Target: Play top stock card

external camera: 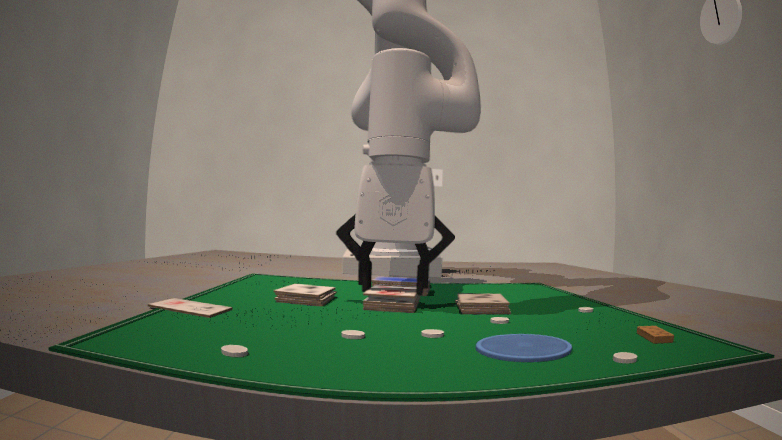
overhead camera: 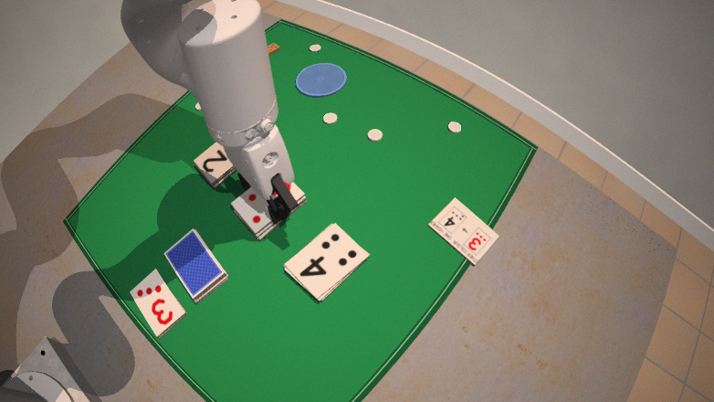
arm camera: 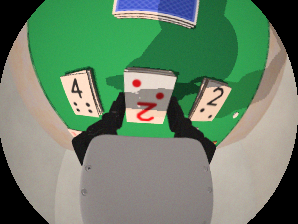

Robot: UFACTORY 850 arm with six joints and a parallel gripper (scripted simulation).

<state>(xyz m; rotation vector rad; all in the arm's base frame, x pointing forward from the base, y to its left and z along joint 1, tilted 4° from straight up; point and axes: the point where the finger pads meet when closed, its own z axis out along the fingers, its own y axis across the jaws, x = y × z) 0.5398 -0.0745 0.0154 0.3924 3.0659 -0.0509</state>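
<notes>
The green card cloth lies 3 cm ahead of my hand, 2 cm to the left of it and 5 cm below it. The rest, counted from my hand: card: 1 cm below.
</notes>
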